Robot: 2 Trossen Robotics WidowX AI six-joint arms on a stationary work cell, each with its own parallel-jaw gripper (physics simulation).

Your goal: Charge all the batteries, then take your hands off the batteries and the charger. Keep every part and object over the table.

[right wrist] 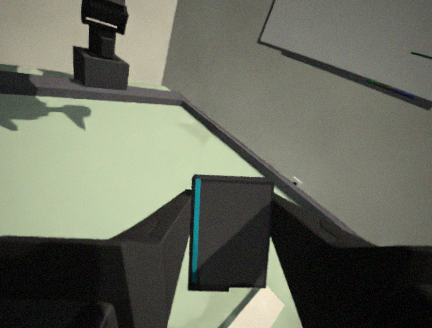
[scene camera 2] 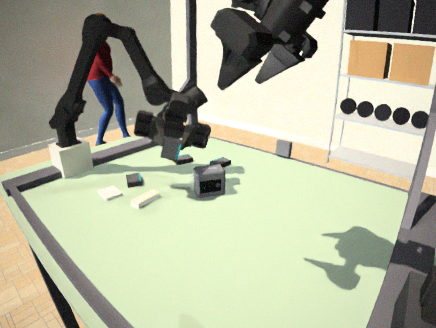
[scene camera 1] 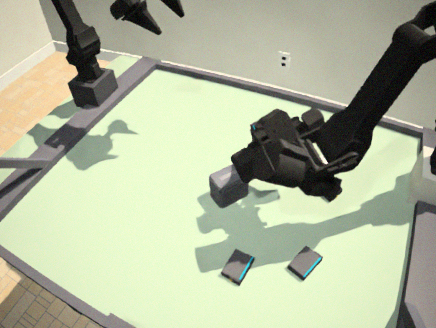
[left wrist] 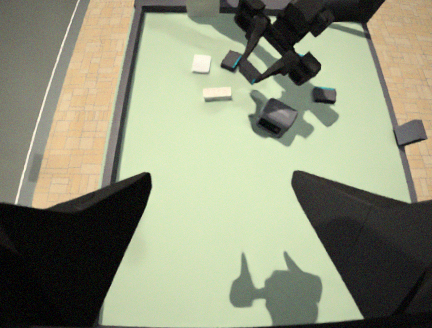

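Pixels of known places: left gripper, fingertip midpoint: [scene camera 2: 240, 85] [scene camera 1: 172, 24] [left wrist: 222, 178]; right gripper, fingertip midpoint: [right wrist: 229, 198] [scene camera 2: 172, 146] [left wrist: 247, 73]; left arm's base, origin of the base link: [right wrist: 101, 55] [scene camera 1: 90, 76]; right arm's base, origin of the base link: [scene camera 2: 68, 143].
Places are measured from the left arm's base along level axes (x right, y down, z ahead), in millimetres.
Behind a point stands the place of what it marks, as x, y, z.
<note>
The grey charger [scene camera 1: 228, 187] @(227, 25, 522) [scene camera 2: 210, 181] @(182, 45, 494) [left wrist: 277, 117] @(189, 22, 497) stands on the table, its dark display showing in scene camera 2. My right gripper [right wrist: 229, 198] @(113, -52, 548) is shut on a black battery [scene camera 2: 171, 149] @(115, -44, 553) [right wrist: 232, 240] @(125, -44, 566) with a cyan stripe, held above the table beside the charger, apart from it. Two batteries [scene camera 1: 238, 266] @(361, 72, 593) [scene camera 1: 305, 263] @(313, 72, 707) lie flat in the lower part of scene camera 1. Another battery [scene camera 2: 134, 180] @(103, 72, 695) [left wrist: 231, 60] @(111, 72, 705) lies near the white blocks. My left gripper [scene camera 1: 171, 24] @(42, -211, 331) [scene camera 2: 240, 85] @(42, -211, 331) [left wrist: 222, 178] @(42, -211, 331) is open and empty, high above the table. The charger's slots are hidden.
A white block [scene camera 2: 145, 198] @(58, 72, 595) [left wrist: 217, 94] @(65, 72, 596) and a flat white square [scene camera 2: 110, 193] @(23, 78, 696) [left wrist: 201, 64] @(27, 78, 700) lie near the right arm's white mount [scene camera 2: 72, 159] @(25, 34, 899). A dark rim [scene camera 1: 250, 89] @(-184, 81, 431) borders the table. A grey block [scene camera 2: 284, 148] @(537, 52, 455) [left wrist: 411, 132] @(538, 44, 459) is beyond the rim. A shelf rack [scene camera 2: 370, 159] stands behind.
</note>
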